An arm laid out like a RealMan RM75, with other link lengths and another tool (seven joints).
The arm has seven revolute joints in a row. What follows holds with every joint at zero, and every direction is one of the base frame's. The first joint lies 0.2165 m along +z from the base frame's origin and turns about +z. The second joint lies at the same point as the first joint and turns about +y. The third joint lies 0.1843 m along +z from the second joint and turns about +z. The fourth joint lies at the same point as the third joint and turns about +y. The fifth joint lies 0.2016 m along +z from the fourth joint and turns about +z. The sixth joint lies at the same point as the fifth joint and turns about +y. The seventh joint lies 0.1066 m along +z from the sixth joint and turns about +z. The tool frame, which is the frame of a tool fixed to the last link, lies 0.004 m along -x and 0.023 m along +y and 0.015 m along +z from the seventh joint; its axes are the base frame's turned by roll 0, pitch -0.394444 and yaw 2.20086 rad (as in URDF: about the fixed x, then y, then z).
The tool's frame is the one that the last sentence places.
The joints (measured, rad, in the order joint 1, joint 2, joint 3, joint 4, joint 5, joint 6, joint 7), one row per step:
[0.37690, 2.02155, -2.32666, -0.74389, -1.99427, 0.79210, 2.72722]
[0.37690, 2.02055, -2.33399, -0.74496, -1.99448, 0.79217, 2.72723]
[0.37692, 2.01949, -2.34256, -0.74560, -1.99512, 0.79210, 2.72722]
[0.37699, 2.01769, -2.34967, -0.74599, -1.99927, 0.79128, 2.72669]
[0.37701, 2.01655, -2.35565, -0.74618, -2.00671, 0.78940, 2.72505]
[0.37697, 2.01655, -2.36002, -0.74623, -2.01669, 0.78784, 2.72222]
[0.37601, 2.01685, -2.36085, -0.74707, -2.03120, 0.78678, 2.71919]
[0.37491, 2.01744, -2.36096, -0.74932, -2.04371, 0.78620, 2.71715]
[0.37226, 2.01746, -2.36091, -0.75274, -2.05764, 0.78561, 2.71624]
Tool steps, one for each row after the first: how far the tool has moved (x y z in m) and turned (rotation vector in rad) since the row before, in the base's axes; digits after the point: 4 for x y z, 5 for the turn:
[-0.0004, -0.0009, -0.0012, -0.00571, -0.00266, 0.00407]
[-0.0004, -0.0011, -0.0014, -0.00698, -0.00376, 0.00460]
[-0.0002, -0.0010, -0.0012, -0.00699, -0.00695, 0.00623]
[-0.0004, -0.0010, -0.0014, -0.00794, -0.00939, 0.00776]
[-0.0007, -0.0010, -0.0015, -0.00721, -0.01057, 0.00918]
[-0.0009, -0.0008, -0.0011, -0.00496, -0.01138, 0.01092]
[-0.0012, -0.0007, -0.0009, -0.00359, -0.00750, 0.00991]
[-0.0010, -0.0009, -0.0008, -0.00367, -0.00684, 0.00990]

